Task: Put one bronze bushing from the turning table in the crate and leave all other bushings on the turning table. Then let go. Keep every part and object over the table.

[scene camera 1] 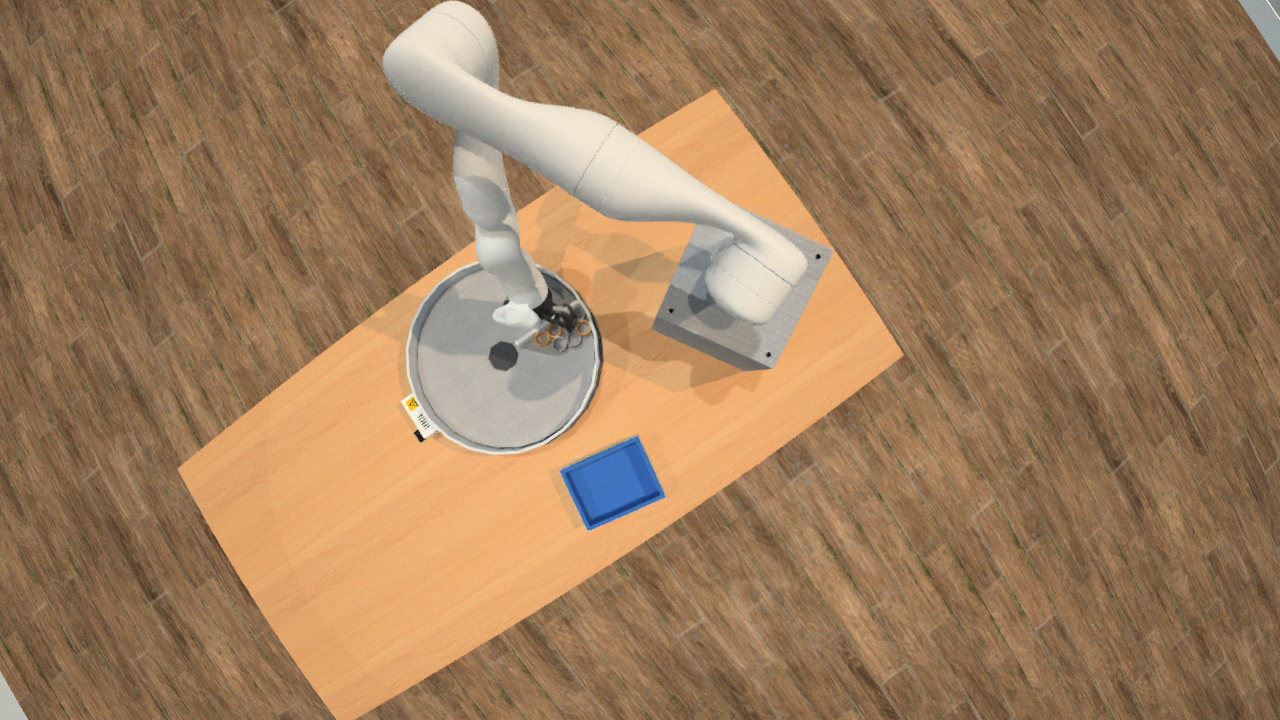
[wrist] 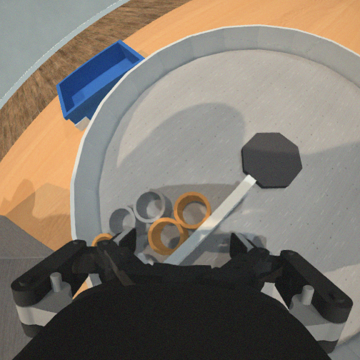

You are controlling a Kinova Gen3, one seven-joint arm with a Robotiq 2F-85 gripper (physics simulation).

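Places are measured from the arm's base along level axes (x ahead, y left, z up), in millimetres.
Pixels of known places: gripper, between the fingertips: (scene camera 1: 549, 327).
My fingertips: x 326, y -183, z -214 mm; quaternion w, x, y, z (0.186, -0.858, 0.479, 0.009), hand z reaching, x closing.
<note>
Behind a point stands the place of what it marks.
My gripper (scene camera 1: 562, 315) @(y -183, x 326, z -214 mm) (wrist: 182, 241) is open and empty, over the turning table (scene camera 1: 414, 349) @(y -362, x 580, z -221 mm) (wrist: 87, 175) beside the bushings. In the wrist view, one bronze bushing (wrist: 177, 209) and a second bronze bushing (wrist: 151, 237) stand close together beside the pale bar, between the fingertips' directions. A third bronze bushing (wrist: 102, 237) is partly hidden by the left finger. Two grey bushings (wrist: 136, 207) (wrist: 111, 220) stand to their left; a further grey piece is mostly hidden below. The blue crate (scene camera 1: 626, 508) @(y 219, x 484, z -249 mm) (wrist: 92, 102) is on the table and holds no bushing.
A pale bar (wrist: 215, 217) runs from the dark octagonal hub (scene camera 1: 503, 355) @(y -210, x 441, z -221 mm) (wrist: 272, 160) toward the gripper. The turning table has a raised rim. The grey robot base block (scene camera 1: 716, 344) @(y 84, x 118, z -70 mm) stands to the right in the scene view. A small label box (scene camera 1: 418, 416) @(y -248, x 677, z -223 mm) sits at the rim.
</note>
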